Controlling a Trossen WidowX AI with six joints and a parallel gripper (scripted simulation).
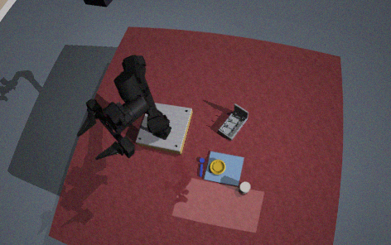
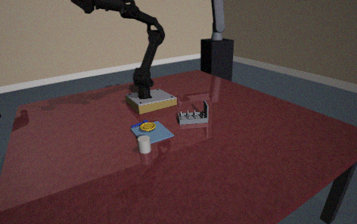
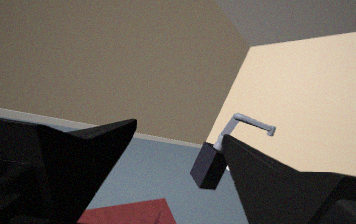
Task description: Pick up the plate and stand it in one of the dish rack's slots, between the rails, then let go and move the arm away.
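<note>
Right now my gripper tip is 520 mm above the yellow plate, 270 mm short of it and 210 mm to the right of it. From my gripper tip the other things lie so: blue spoon 540 mm below, 200 mm ahead, 190 mm to the left; then white cup 510 mm below, 410 mm ahead, 160 mm to the left; then blue mat 540 mm below, 300 mm ahead, 210 mm to the left.
</note>
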